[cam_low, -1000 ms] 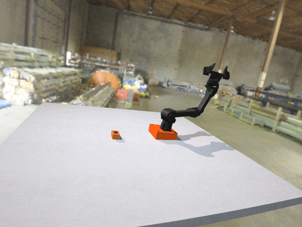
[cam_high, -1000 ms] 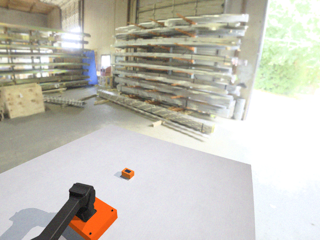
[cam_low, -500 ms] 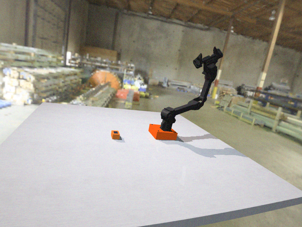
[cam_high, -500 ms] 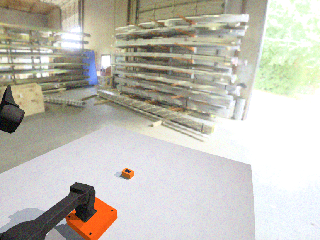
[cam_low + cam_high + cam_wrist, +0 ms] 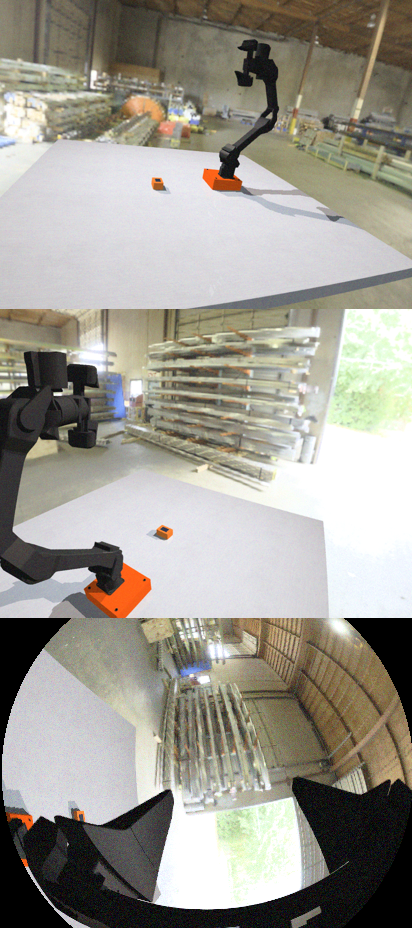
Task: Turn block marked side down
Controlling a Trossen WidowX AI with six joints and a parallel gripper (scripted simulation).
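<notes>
Now: the orange block 230 mm ahead of my gripper tip, 50 mm to the right of it and 550 mm below it.
</notes>
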